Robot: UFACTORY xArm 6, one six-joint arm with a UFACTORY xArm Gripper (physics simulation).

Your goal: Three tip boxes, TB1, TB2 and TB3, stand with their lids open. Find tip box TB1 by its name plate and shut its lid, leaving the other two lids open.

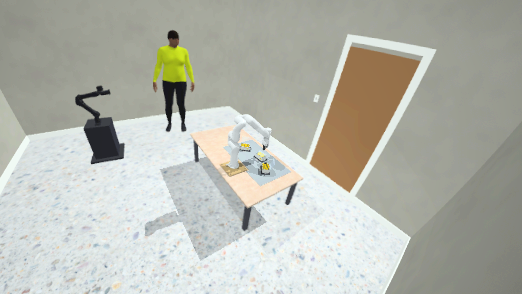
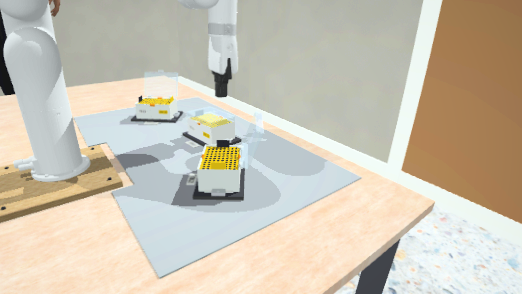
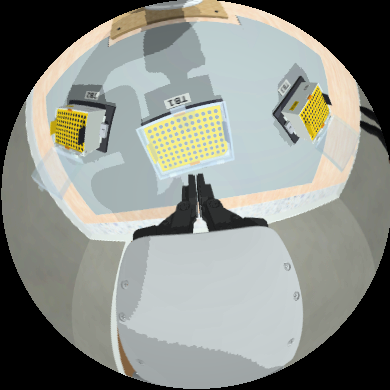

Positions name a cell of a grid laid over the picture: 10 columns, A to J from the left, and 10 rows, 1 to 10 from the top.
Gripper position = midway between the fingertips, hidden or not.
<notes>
In view: my gripper (image 2: E4), a grey mat (image 3: G2) and a tip box TB3 (image 2: D4).
My gripper shows as well in image 3 (image 3: F5). The tip box TB3 shows as well in image 3 (image 3: H3).
</notes>
